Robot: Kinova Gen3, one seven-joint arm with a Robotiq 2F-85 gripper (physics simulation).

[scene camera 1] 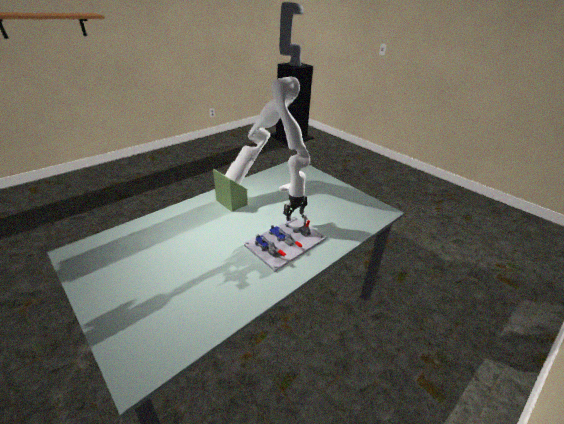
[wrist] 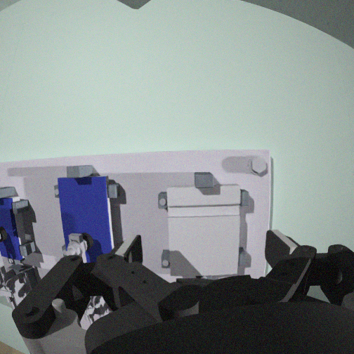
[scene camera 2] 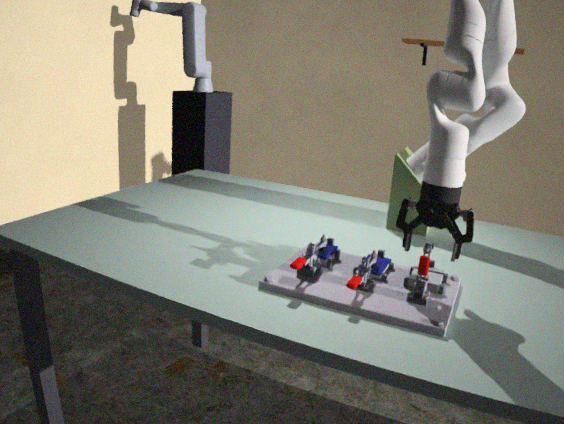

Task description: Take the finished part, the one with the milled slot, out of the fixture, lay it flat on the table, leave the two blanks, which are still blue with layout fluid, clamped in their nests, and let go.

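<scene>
The finished part, pale grey with a slot across its far end, lies flat in the fixture's right nest in the wrist view. The clamp beside it stands with its red handle upright. Two blue blanks sit in the other nests, also in scene camera 2 (near blank, far blank), with clamp arms down on them and red handles low. My gripper is open and empty, above the finished part, fingers apart on either side of it. Its body hides the part's near edge and clamp in the wrist view.
The fixture plate rests on the pale green table. Small grey posts and corner bolts stick up from it. A green block stands behind, at the arm's base. Another arm stands on a black pedestal beyond the table.
</scene>
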